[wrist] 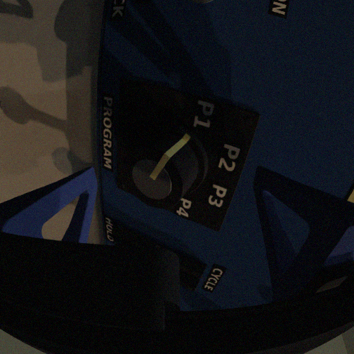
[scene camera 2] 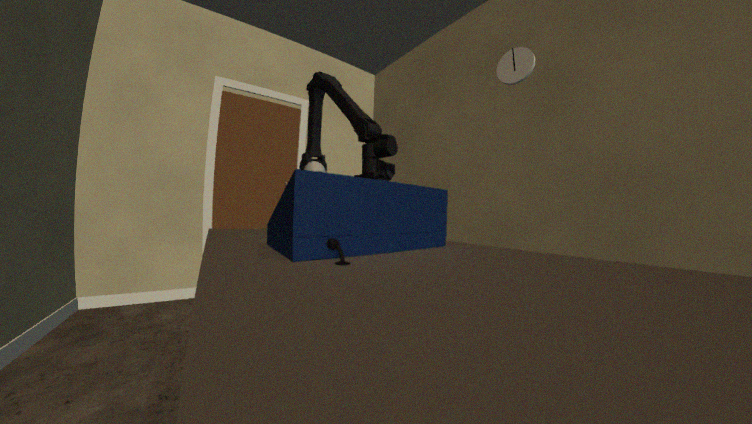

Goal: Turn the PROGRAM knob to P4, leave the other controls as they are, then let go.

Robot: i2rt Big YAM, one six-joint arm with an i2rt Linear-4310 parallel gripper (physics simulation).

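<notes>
The PROGRAM knob (wrist: 151,180) is a dark round knob in the wrist view. Its yellow pointer line (wrist: 175,147) runs up and right toward the P1 mark (wrist: 204,115). P2 (wrist: 229,157), P3 (wrist: 217,195) and P4 (wrist: 184,206) follow around the dark dial plate (wrist: 145,100). My gripper (wrist: 175,175) is wide open and empty, with one finger left and one right of the knob, apart from it. In scene camera 2, the blue console (scene camera 2: 368,215) hides the knob and the fingertips; the black arm (scene camera 2: 313,115) reaches down behind it.
HOLD (wrist: 109,229) and CYCLE (wrist: 213,278) labels lie below the dial plate in the wrist view, partly near the gripper body. A label ending in "CK" (wrist: 116,8) and an ON label (wrist: 278,7) are at the top. A small dark stand (scene camera 2: 337,250) is before the console.
</notes>
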